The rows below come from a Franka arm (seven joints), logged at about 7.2 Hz.
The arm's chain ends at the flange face. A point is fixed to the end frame.
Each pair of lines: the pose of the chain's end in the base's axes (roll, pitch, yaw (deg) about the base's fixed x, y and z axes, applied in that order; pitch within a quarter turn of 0, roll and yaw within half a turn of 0; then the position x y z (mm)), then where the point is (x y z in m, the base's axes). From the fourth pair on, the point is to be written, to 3 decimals.
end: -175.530, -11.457, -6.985, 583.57, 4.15, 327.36
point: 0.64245 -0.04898 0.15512
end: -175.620, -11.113, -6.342, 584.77, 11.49, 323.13
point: 0.64317 -0.04115 0.15057
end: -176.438, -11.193, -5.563, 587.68, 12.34, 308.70
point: 0.64665 -0.04208 0.13689
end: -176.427, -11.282, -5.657, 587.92, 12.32, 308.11
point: 0.647 -0.042 0.136
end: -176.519, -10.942, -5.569, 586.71, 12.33, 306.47
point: 0.645 -0.042 0.134
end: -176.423, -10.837, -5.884, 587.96, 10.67, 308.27
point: 0.646 -0.044 0.136
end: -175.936, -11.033, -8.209, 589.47, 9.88, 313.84
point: 0.646 -0.046 0.141
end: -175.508, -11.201, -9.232, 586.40, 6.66, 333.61
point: 0.642 -0.049 0.161
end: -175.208, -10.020, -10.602, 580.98, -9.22, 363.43
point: 0.632 -0.064 0.189
